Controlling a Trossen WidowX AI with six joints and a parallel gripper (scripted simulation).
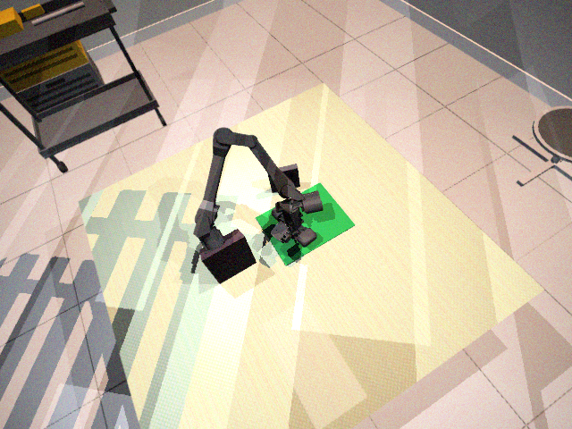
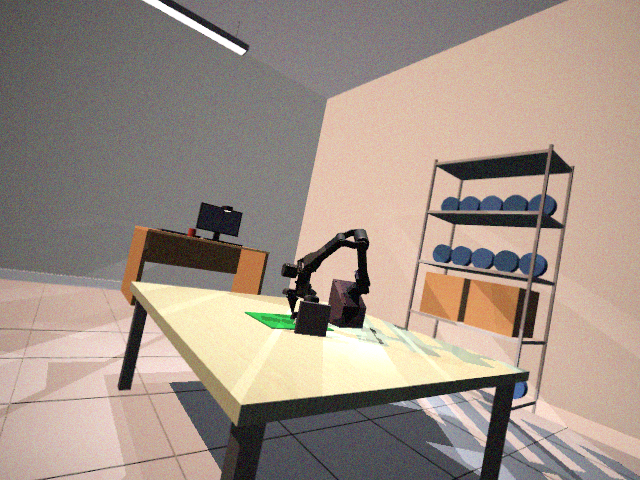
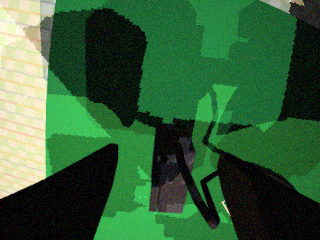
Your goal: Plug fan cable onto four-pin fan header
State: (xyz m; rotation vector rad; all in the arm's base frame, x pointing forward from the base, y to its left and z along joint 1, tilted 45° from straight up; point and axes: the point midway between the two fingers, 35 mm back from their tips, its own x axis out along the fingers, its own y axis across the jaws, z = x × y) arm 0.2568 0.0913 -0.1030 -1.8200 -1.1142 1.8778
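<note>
The green board is 6 cm ahead of my gripper tip, 5 cm to the left of it and 4 cm below it. Round my gripper tip: fan header 4 cm ahead, 8 cm to the left, 2 cm below; then dark fan plug 1 cm ahead; then dark fan block 5 cm ahead, 23 cm to the left, 4 cm above.
</note>
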